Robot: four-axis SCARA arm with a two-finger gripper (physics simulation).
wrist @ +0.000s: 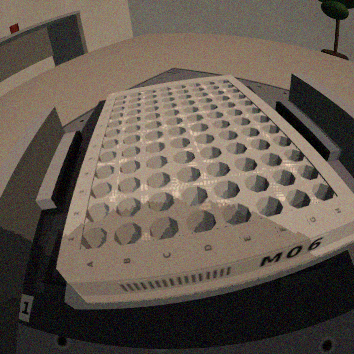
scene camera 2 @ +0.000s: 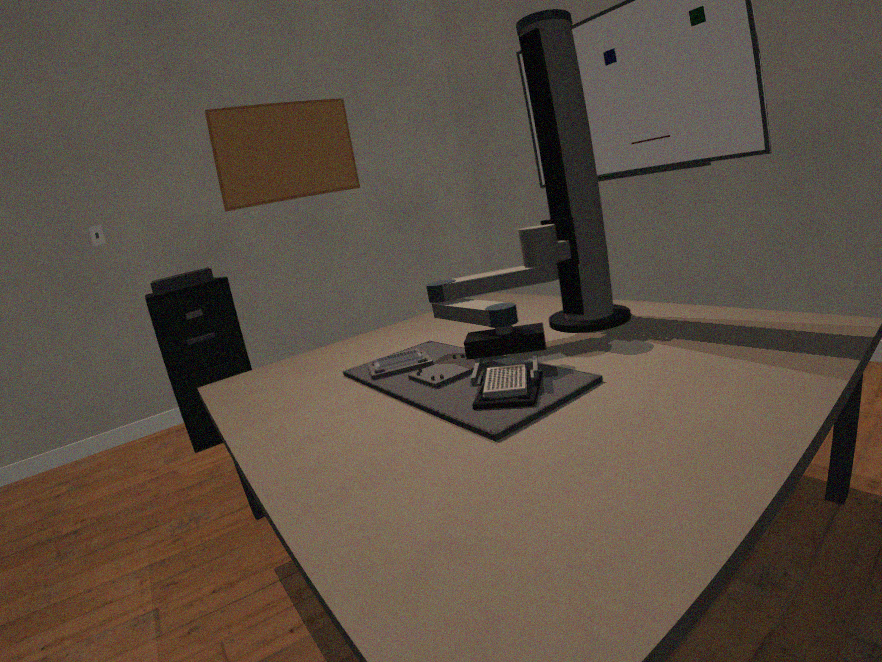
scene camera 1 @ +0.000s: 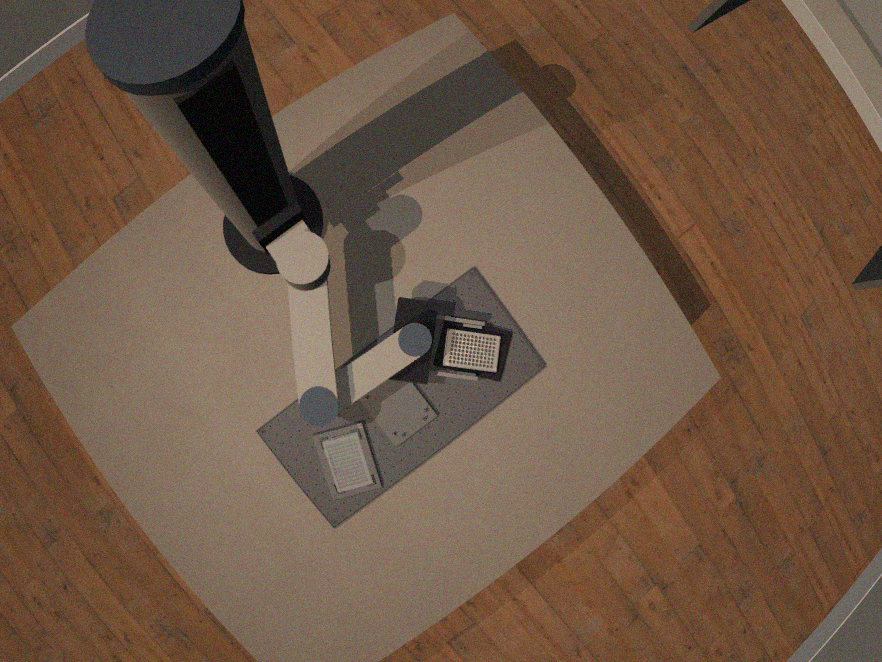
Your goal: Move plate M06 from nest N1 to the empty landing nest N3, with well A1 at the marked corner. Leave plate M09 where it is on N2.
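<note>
Plate M06 [scene camera 1: 472, 350] [scene camera 2: 505, 380] [wrist: 200, 165] is a pale well plate on the black nest N1 [scene camera 1: 505, 349] [wrist: 210, 325]. In the wrist view the A1 corner is at near left and the M06 label faces the camera. My gripper [scene camera 1: 461, 349] [scene camera 2: 505, 370] [wrist: 179, 99] is open, with one finger on each side of the plate and gaps between pads and plate. Plate M09 [scene camera 1: 347, 459] [scene camera 2: 400, 361], pale and whitish, lies in the grey-framed nest N2 at the other end. The empty nest N3 [scene camera 1: 406, 415] [scene camera 2: 441, 373], a grey plate with small dark pegs, is between them.
The nests stand on a dark grey speckled board [scene camera 1: 334, 511] [scene camera 2: 455, 419] on the beige table [scene camera 1: 541, 498] [scene camera 2: 541, 534]. The arm's column [scene camera 1: 213, 128] [scene camera 2: 577, 171] rises behind the board. The forearm [scene camera 1: 381, 369] [scene camera 2: 463, 312] passes above the board near N3.
</note>
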